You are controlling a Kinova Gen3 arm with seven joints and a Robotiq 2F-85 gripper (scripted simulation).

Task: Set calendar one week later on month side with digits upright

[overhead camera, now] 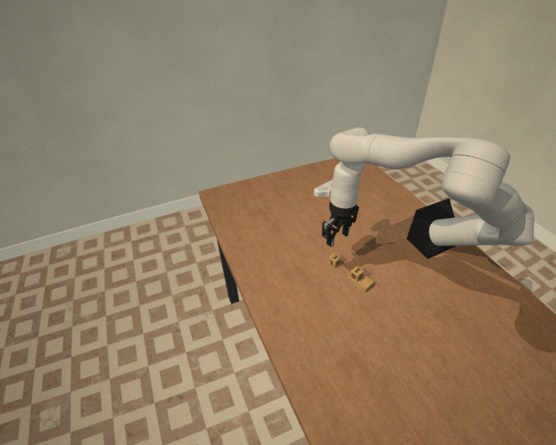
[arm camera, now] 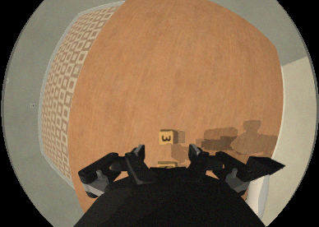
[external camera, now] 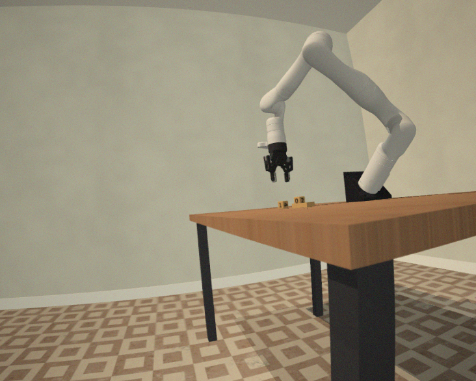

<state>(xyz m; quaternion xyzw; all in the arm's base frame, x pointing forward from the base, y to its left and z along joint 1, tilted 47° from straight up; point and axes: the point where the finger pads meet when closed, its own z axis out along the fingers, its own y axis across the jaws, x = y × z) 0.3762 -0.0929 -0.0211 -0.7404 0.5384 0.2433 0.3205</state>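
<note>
The tray lies 30 mm behind my hand, 100 mm to the left of it and 110 mm below it.
</note>
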